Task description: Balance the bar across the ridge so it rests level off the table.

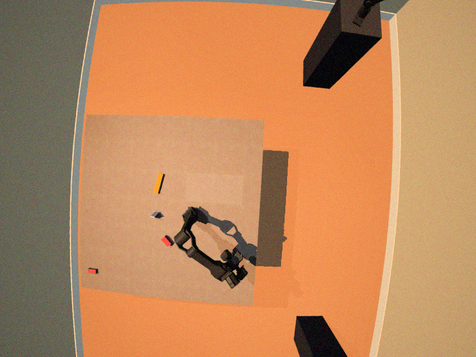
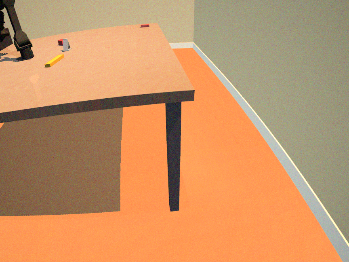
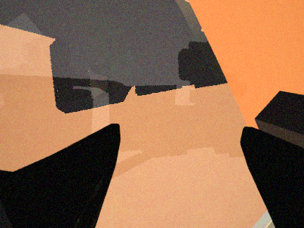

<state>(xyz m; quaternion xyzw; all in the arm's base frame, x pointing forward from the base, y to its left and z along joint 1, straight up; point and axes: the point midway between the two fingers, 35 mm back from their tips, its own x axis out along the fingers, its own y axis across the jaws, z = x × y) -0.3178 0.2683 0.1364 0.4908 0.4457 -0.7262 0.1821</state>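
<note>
Now: the yellow-orange bar 580 mm ahead of my gripper tip, 450 mm to the right of it and 100 mm below it.
</note>
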